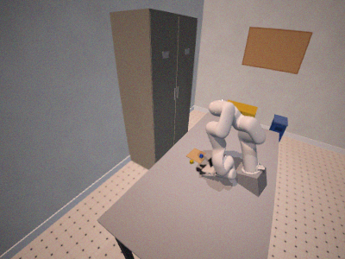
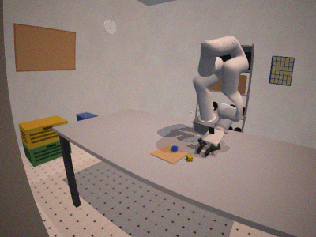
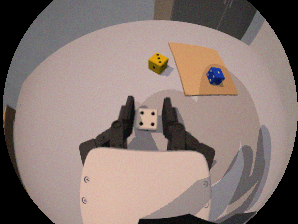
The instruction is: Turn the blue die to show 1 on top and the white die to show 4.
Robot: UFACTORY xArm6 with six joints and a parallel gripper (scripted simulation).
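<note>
My hand is 1 cm above the white die. Round my hand: blue die: 6 cm ahead, 14 cm to the right, 1 cm below; yellow die: 9 cm ahead, 3 cm to the right, 1 cm below; tan mat: 9 cm ahead, 14 cm to the right, 2 cm below.
</note>
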